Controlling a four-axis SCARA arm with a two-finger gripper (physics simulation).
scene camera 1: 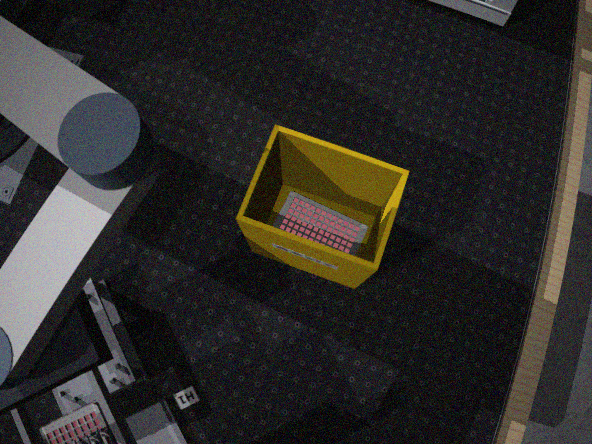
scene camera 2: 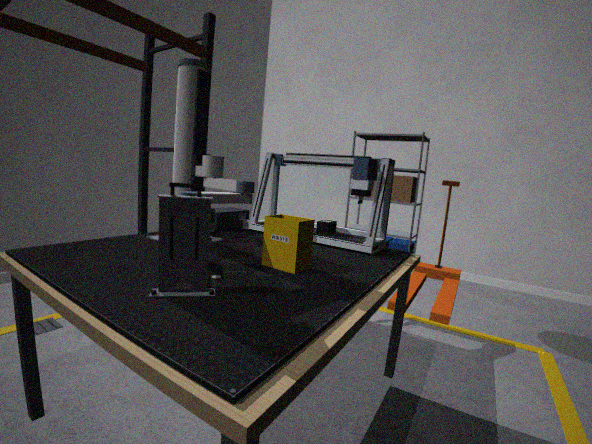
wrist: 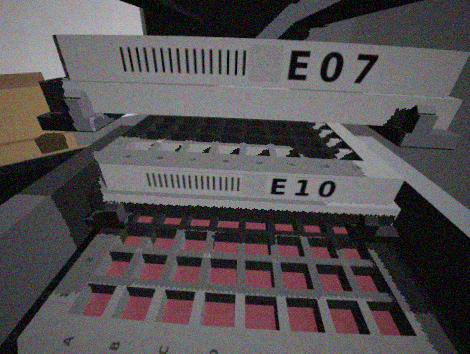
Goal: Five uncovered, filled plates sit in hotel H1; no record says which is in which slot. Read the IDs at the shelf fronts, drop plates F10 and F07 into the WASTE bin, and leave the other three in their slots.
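Frame: origin at the arm's base, x right, y ahead, z up, level; metres.
Seen in the pictures: gripper, between the fingertips: (wrist: 243, 150).
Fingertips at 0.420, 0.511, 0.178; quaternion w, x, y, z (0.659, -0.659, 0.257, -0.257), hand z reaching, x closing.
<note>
A point is followed by its place in that frame, as x, y, z.
A filled, pink-welled plate (wrist: 240, 286) @[0.374, 0.462, 0.175] reaches toward the camera in the wrist view; its ID front is out of view. My gripper is shut on this plate; its fingertips do not show. Beyond, the front marked E10 (wrist: 255, 187) @[0.388, 0.473, 0.190] and, above it, the front marked E07 (wrist: 265, 65) @[0.388, 0.473, 0.218] are readable. A pink-welled plate (scene camera 1: 75, 422) @[0.366, 0.460, 0.170] also shows at the hotel in scene camera 1. Hotel H1 (scene camera 2: 184, 240) @[0.492, 0.591, 0.173] stands upright with its back to scene camera 2. The yellow WASTE bin (scene camera 1: 320, 245) @[0.081, 0.660, 0.213] (scene camera 2: 277, 252) @[0.085, 0.639, 0.079] holds a pink-welled plate (scene camera 1: 327, 220) @[0.006, 0.655, 0.029], ID unreadable.
The small H1 sign (scene camera 1: 186, 397) @[0.318, 0.547, 0.013] lies on the black mat by the hotel. The white arm link (scene camera 1: 55, 250) @[0.185, 0.425, 0.290] crosses the left of scene camera 1. A gantry frame (scene camera 2: 320, 159) @[-0.623, 0.425, 0.489] with a blue head stands behind the bin. The wooden table edge (scene camera 1: 542, 295) @[0.002, 1.021, 0.000] runs along the right.
</note>
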